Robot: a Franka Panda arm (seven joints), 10 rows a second.
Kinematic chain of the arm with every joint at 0, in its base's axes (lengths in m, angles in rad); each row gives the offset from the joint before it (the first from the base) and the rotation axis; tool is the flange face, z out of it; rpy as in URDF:
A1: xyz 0 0 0.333 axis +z
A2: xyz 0 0 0 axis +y
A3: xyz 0 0 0.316 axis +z
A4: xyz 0.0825 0 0 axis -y
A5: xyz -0.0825 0 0.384 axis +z
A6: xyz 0 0 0 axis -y
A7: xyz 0.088 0 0 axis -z
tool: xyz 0 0 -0.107 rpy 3.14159 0 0
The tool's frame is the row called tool.
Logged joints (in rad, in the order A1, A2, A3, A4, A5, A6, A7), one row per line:
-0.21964, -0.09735, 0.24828, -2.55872, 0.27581, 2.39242, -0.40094
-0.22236, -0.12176, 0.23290, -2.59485, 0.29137, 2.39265, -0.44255
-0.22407, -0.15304, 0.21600, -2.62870, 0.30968, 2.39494, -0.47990
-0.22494, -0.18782, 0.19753, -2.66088, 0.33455, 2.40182, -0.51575
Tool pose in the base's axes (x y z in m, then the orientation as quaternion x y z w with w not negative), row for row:
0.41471, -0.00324, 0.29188, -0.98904, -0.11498, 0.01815, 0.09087
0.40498, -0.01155, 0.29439, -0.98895, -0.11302, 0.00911, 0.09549
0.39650, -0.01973, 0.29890, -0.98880, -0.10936, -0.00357, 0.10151
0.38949, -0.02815, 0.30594, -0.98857, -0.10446, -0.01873, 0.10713
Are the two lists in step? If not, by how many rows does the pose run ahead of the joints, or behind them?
The pose runs 2 rows ahead of the joints: the pose in row i belongs to the joints in row i + 2.
